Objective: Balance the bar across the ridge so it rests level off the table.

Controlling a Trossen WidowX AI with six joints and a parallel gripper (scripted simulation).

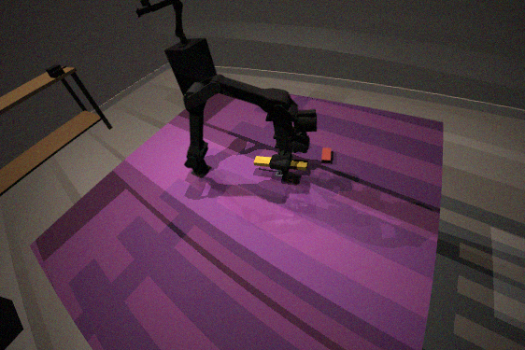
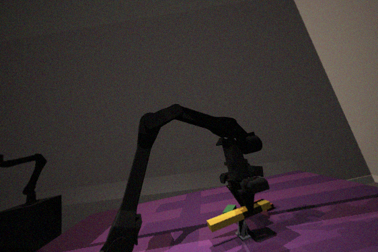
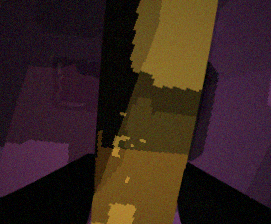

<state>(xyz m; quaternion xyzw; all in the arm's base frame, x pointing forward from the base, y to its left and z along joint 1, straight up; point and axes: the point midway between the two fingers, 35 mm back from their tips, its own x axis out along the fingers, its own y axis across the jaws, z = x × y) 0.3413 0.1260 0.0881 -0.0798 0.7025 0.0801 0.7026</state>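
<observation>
Right now my gripper tip is 30 mm past the yellow bar and 10 mm to the left of it. Round my gripper tip: red block 130 mm to the left, 100 mm ahead, 50 mm below; then green block 140 mm to the left, 50 mm below, 30 mm behind.
</observation>
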